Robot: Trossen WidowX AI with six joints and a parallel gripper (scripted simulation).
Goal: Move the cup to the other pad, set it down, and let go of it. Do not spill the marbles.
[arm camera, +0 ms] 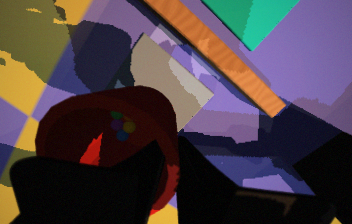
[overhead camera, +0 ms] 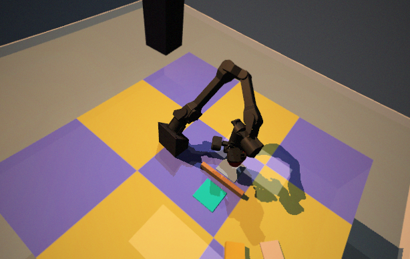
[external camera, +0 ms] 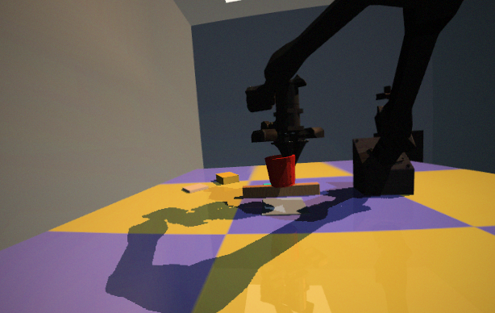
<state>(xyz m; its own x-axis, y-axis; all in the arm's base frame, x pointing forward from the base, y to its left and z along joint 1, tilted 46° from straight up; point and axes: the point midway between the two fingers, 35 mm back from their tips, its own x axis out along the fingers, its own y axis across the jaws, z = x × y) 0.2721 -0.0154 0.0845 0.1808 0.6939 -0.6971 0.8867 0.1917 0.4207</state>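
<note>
The green pad is 1 cm ahead of my gripper tip, 16 cm to the right of it and 10 cm below it. From my gripper tip the other things lie so: red cup: 3 cm ahead, 1 cm to the left; wooden bar: 2 cm ahead, 7 cm to the right, 9 cm below; grey pad: 3 cm ahead, 1 cm to the left, 10 cm below.
</note>
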